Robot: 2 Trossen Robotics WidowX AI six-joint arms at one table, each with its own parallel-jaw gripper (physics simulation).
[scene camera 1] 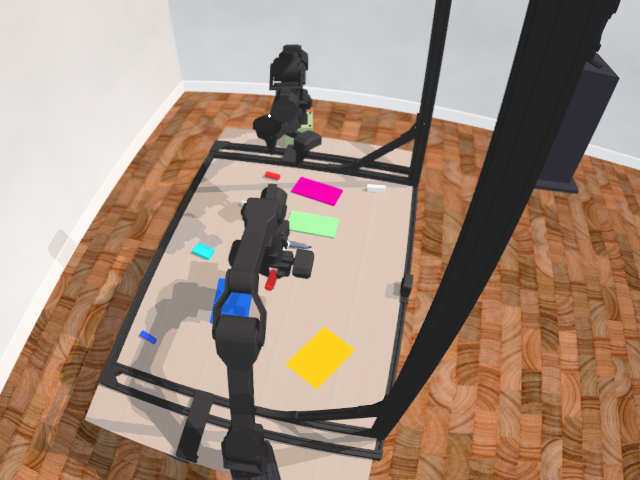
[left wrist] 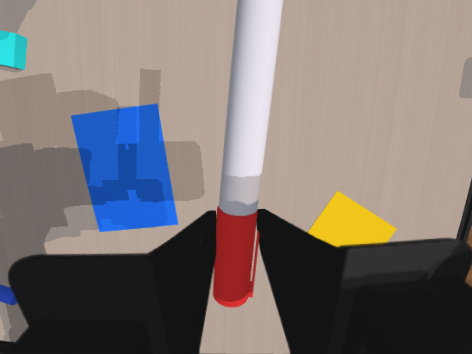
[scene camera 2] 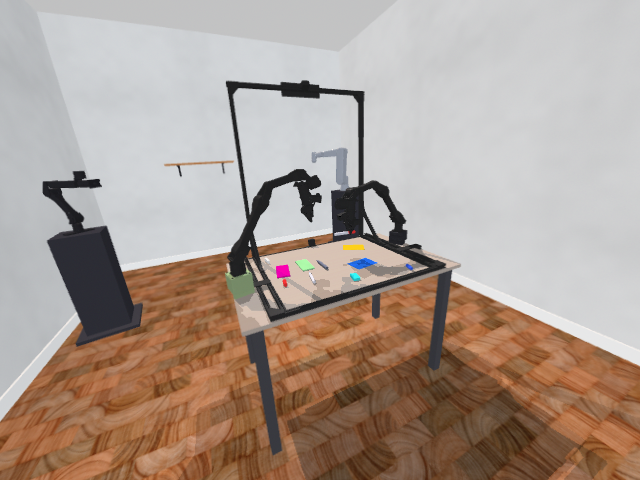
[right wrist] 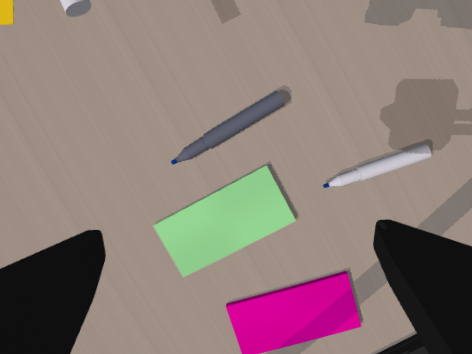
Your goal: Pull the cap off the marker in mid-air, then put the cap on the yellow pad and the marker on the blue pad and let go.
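Frame: origin at the left arm's base, x back, y right, z up, level; centimetres.
Where they show: left gripper, fingertip midpoint: [scene camera 1: 273,276] [left wrist: 236,218] [scene camera 2: 349,233]; right gripper, fingertip midpoint: [scene camera 1: 284,160] [scene camera 2: 312,219] [right wrist: 240,239]; left arm's base, origin of the base link: [scene camera 1: 251,463] [scene camera 2: 398,230]; right arm's base, origin of the base link: [scene camera 1: 298,119] [scene camera 2: 238,273].
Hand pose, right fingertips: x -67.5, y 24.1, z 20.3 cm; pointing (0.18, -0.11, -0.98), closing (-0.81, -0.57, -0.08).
Observation:
Each offset is from my right fingertips to the centre of the thing.
The white marker @[dx +22.0, dy -7.1, dz -12.6 cm] [left wrist: 252,100] [scene camera 2: 341,233] [right wrist: 76,6] is held level above the table, with its red cap @[dx +26.1, dy -9.4, dz -12.6 cm] [left wrist: 234,260] [scene camera 1: 270,281] [scene camera 2: 353,231] on one end. My left gripper [left wrist: 236,218] is shut on the red cap, one finger on each side. The marker's plain end shows at the top of the right wrist view. My right gripper [right wrist: 240,239] [scene camera 2: 309,220] is open and empty, high over the table and apart from the marker. The blue pad @[dx +19.6, dy -20.8, dz -29.1 cm] [left wrist: 145,125] [scene camera 1: 219,289] [scene camera 2: 361,263] and the yellow pad @[dx +41.4, dy -1.5, dz -29.1 cm] [left wrist: 352,220] [scene camera 1: 320,356] [scene camera 2: 353,247] lie flat with nothing on them.
A dark grey uncapped marker @[dx +4.4, dy -1.5, dz -28.2 cm] [right wrist: 245,120] [scene camera 1: 299,244] and a white uncapped one @[dx -12.0, dy -7.5, dz -28.3 cm] [right wrist: 395,162] lie near a light green block @[dx -1.3, dy +7.4, dz -28.7 cm] [right wrist: 225,220] and a magenta block @[dx -14.8, dy +12.3, dz -28.7 cm] [right wrist: 295,310]. A cyan block @[dx +0.7, dy -26.9, dz -28.3 cm] [scene camera 1: 203,251] and a small blue piece @[dx +26.6, dy -46.5, dz -28.0 cm] [scene camera 1: 147,336] lie at the left of scene camera 1.

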